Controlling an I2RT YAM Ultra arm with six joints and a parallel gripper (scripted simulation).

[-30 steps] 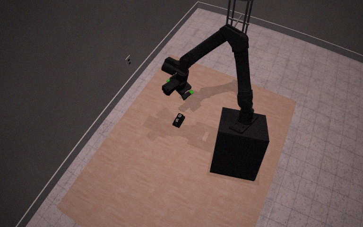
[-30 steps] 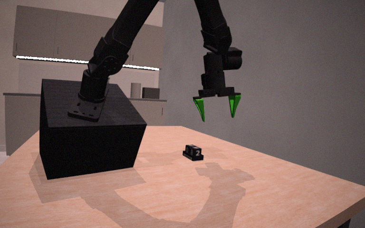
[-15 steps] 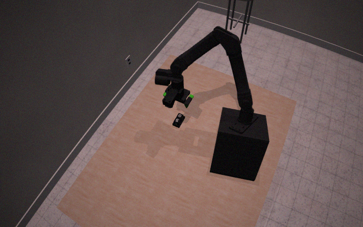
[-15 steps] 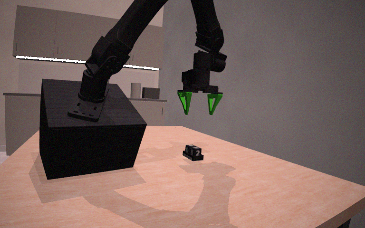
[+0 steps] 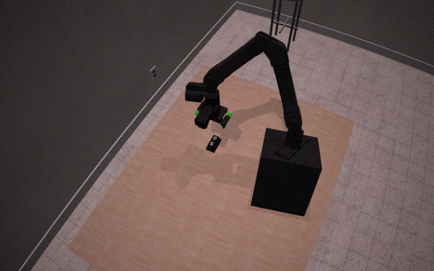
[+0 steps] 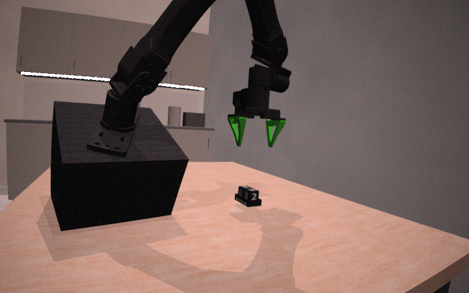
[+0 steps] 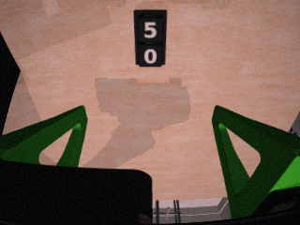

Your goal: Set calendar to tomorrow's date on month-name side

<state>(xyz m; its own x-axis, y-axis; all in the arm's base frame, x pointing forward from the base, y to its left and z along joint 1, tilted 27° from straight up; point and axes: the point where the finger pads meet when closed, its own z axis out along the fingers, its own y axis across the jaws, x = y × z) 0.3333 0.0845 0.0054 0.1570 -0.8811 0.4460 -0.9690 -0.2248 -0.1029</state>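
Right now the black cube is 14 cm below my hand. The rest, counted from my hand: black tray (2 cm to the left, 16 cm below).
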